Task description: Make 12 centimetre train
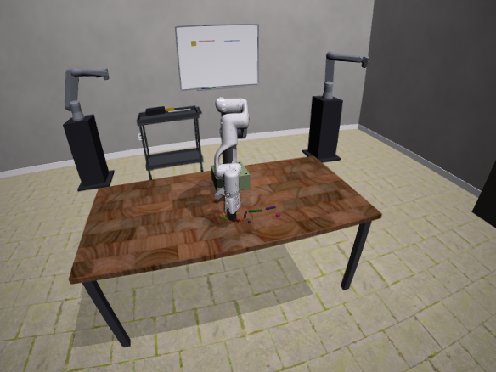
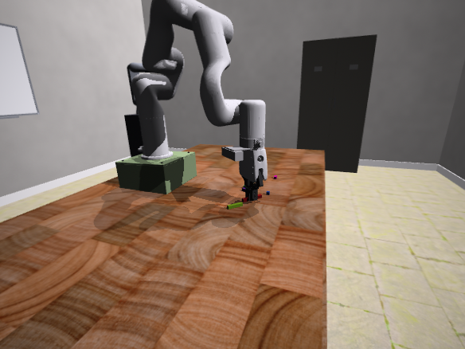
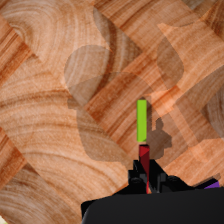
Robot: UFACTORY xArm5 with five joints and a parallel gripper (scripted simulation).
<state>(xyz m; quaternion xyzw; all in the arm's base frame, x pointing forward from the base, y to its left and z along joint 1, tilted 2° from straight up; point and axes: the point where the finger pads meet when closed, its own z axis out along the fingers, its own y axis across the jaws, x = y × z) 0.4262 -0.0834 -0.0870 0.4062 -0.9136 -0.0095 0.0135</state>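
Right now the lime rod is 5 cm to the right of my hand, 4 cm behind it and 3 cm below it. From my hand the other things lie so: green rod (15 cm to the left, 5 cm behind, 3 cm below); red rod (2 cm below); small blue rod (9 cm to the left, 4 cm ahead, 3 cm below).
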